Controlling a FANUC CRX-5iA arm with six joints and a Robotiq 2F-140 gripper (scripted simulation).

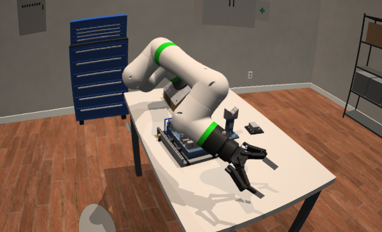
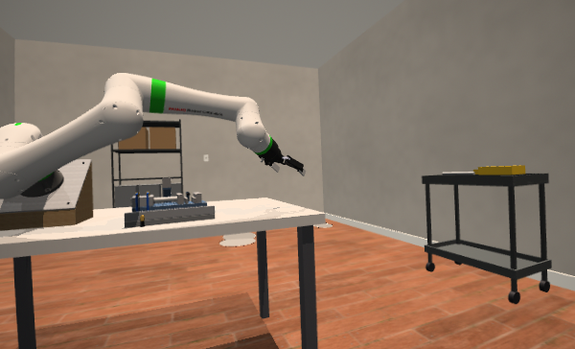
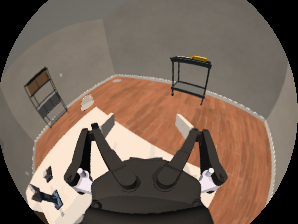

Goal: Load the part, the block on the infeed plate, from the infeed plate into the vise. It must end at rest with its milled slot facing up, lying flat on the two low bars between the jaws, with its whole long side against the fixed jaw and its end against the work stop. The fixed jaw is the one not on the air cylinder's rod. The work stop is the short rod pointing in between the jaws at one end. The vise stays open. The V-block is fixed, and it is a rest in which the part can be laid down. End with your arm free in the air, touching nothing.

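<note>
My gripper is now 59 cm past the part, 27 cm to the right of it and 15 cm above it. From my hand the other things lie so: dark infeed plate 59 cm behind, 28 cm to the left, 17 cm below.
</note>
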